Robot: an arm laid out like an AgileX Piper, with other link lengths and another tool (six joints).
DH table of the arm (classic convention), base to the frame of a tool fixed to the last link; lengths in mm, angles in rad. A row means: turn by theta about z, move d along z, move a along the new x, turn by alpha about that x. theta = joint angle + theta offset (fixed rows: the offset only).
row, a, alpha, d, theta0
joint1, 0, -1.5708, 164.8, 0
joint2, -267.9, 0, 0, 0.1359
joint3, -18.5, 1.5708, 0, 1.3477
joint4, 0, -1.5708, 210.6, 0
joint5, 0, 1.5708, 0, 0
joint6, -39, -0.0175, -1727.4, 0.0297
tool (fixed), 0, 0, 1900.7, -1.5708
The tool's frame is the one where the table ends.
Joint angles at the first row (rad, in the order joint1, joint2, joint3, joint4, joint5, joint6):
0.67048 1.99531 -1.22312 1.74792 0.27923 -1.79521
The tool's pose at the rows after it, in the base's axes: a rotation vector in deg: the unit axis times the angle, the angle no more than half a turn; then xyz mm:
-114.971 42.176 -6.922 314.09 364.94 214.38
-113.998 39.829 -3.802 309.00 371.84 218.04
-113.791 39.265 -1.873 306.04 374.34 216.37
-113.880 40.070 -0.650 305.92 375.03 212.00
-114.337 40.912 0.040 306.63 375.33 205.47
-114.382 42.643 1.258 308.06 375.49 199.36
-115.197 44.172 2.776 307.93 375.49 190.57
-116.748 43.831 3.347 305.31 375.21 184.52
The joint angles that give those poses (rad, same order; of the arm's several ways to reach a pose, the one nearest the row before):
0.66841 2.03431 -1.27281 1.73596 0.36236 -1.77962
0.66842 2.05048 -1.29347 1.73176 0.42215 -1.77473
0.66842 2.06153 -1.29671 1.73160 0.45080 -1.76983
0.66840 2.07240 -1.29668 1.72979 0.45851 -1.75525
0.66842 2.08611 -1.29667 1.72757 0.45839 -1.74658
0.66841 2.09978 -1.29665 1.72755 0.45883 -1.72405
0.66843 2.11550 -1.29667 1.70104 0.46062 -1.68265
0.66841 2.12188 -1.29669 1.65407 0.46293 -1.65064

